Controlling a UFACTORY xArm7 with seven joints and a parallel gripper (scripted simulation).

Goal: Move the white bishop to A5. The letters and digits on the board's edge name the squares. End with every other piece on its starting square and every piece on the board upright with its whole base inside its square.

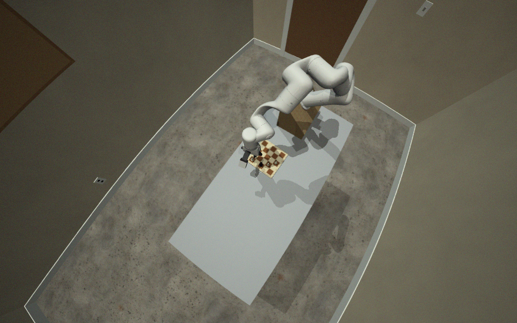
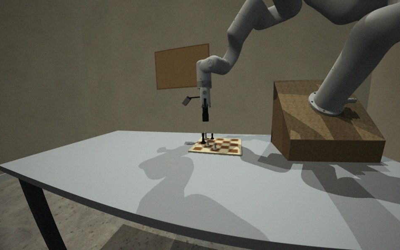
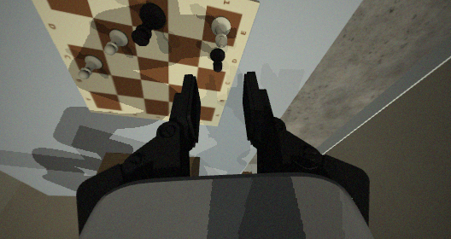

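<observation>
Right now the white bishop is 10 cm below my hand. Round my hand: black pawn (3 cm behind, 11 cm below); then tall black piece (7 cm to the left, 9 cm below); then chessboard (7 cm behind, 8 cm to the left, 12 cm below).
</observation>
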